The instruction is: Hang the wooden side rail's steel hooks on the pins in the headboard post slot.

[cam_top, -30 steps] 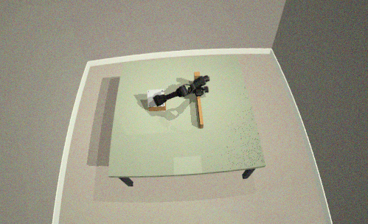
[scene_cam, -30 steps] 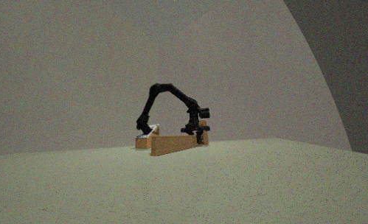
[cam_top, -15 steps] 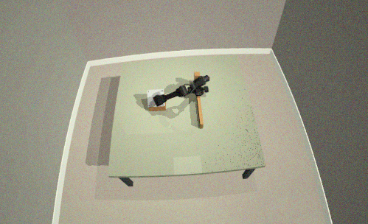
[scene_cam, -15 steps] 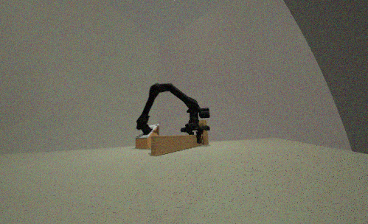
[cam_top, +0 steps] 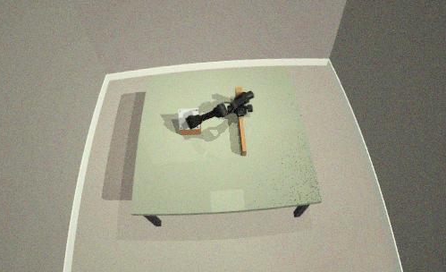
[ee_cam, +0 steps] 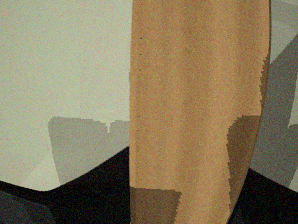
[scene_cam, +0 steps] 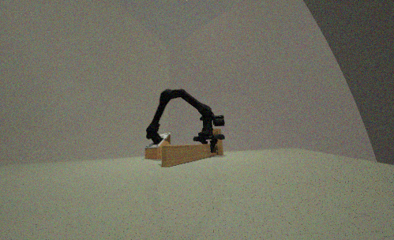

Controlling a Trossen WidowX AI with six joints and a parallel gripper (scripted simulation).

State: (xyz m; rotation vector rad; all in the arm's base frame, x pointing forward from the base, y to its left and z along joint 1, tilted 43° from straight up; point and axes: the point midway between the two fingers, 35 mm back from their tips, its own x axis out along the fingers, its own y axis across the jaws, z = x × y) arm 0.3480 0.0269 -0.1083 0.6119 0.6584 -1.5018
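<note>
Now: gripper tip 13 cm to the right of the wooden headboard post and 6 cm below it.
</note>
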